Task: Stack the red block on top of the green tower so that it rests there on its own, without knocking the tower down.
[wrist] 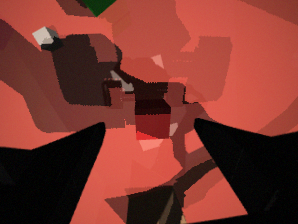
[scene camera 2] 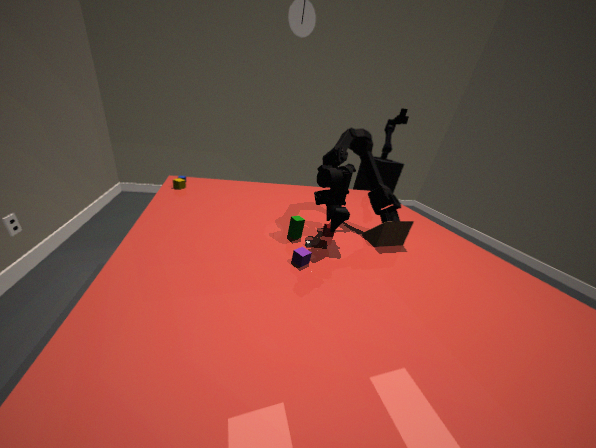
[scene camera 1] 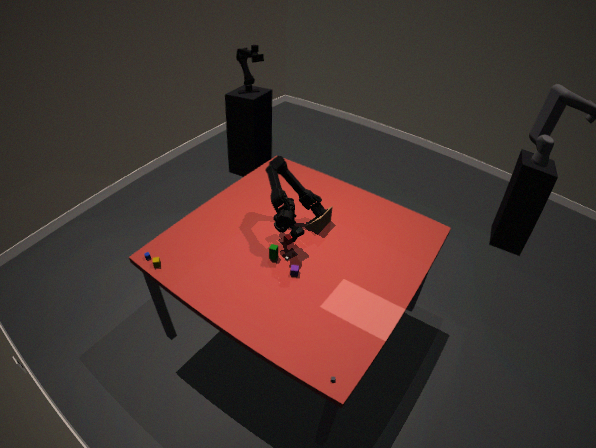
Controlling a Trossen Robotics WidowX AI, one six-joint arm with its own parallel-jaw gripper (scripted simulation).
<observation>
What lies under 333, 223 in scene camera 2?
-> My gripper.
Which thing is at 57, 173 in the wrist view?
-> My gripper.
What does my gripper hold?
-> Nothing.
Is my gripper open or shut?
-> Open.
</observation>
